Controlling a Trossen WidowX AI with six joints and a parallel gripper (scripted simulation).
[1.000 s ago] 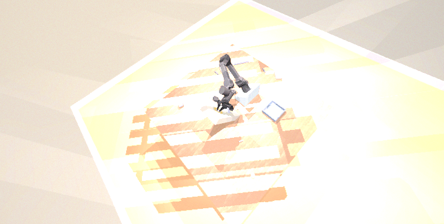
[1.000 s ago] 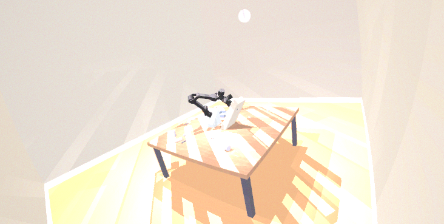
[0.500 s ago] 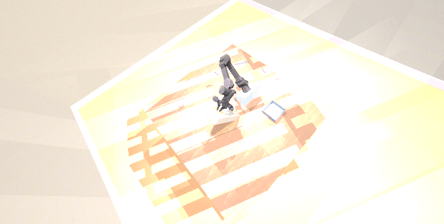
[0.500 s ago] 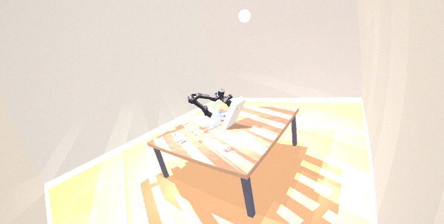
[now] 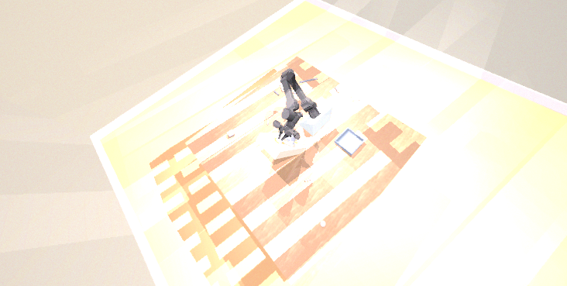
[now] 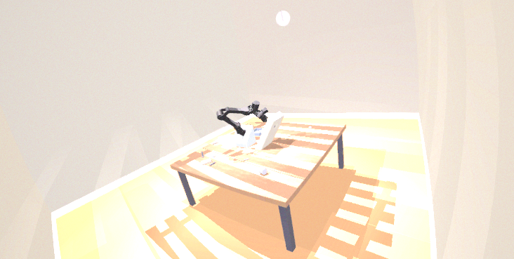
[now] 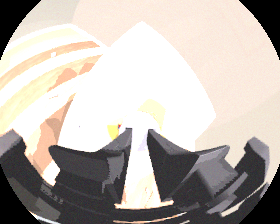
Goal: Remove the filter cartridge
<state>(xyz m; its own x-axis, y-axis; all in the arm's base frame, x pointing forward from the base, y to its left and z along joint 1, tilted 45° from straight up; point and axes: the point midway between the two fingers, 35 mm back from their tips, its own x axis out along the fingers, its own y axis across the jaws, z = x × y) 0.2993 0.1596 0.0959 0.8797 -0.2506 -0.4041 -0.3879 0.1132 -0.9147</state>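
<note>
Now: the service panel 90 mm below my gripper tip, 30 mm behind it and 10 mm to the right of it. The rest, counted from my gripper tip: filter cartridge (10 mm below, 10 mm ahead); then tray (440 mm behind, 230 mm below, 220 mm to the left).
</note>
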